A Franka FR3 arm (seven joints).
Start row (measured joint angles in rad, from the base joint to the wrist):
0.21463, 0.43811, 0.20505, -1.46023, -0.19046, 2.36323, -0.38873
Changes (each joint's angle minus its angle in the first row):
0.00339, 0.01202, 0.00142, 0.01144, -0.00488, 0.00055, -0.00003
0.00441, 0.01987, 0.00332, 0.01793, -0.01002, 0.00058, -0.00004
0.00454, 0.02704, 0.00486, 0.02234, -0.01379, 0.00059, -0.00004
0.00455, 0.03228, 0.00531, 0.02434, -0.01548, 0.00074, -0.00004
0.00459, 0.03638, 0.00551, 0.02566, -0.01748, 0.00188, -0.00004
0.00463, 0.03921, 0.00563, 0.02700, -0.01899, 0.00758, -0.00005
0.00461, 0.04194, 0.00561, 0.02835, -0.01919, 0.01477, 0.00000
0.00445, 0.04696, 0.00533, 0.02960, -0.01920, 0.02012, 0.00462
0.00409, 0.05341, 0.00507, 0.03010, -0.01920, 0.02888, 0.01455
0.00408, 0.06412, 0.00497, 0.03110, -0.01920, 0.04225, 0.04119
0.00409, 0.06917, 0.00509, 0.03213, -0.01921, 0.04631, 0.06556
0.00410, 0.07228, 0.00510, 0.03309, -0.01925, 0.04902, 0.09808
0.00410, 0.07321, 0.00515, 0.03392, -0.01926, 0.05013, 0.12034
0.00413, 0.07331, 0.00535, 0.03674, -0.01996, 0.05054, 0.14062
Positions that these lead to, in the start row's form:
0.21802, 0.45013, 0.20647, -1.44879, -0.19534, 2.36378, -0.38876
0.21904, 0.45798, 0.20837, -1.44230, -0.20048, 2.36381, -0.38877
0.21917, 0.46515, 0.20991, -1.43789, -0.20425, 2.36382, -0.38877
0.21918, 0.47039, 0.21036, -1.43589, -0.20594, 2.36397, -0.38877
0.21922, 0.47449, 0.21056, -1.43457, -0.20794, 2.36511, -0.38877
0.21926, 0.47732, 0.21068, -1.43323, -0.20945, 2.37081, -0.38878
0.21924, 0.48005, 0.21066, -1.43188, -0.20965, 2.37800, -0.38873
0.21908, 0.48507, 0.21038, -1.43063, -0.20966, 2.38335, -0.38411
0.21872, 0.49152, 0.21012, -1.43013, -0.20966, 2.39211, -0.37418
0.21871, 0.50223, 0.21002, -1.42913, -0.20966, 2.40548, -0.34754
0.21872, 0.50728, 0.21014, -1.42810, -0.20967, 2.40954, -0.32317
0.21873, 0.51039, 0.21015, -1.42714, -0.20971, 2.41225, -0.29065
0.21873, 0.51132, 0.21020, -1.42631, -0.20972, 2.41336, -0.26839
0.21876, 0.51142, 0.21040, -1.42349, -0.21042, 2.41377, -0.24811

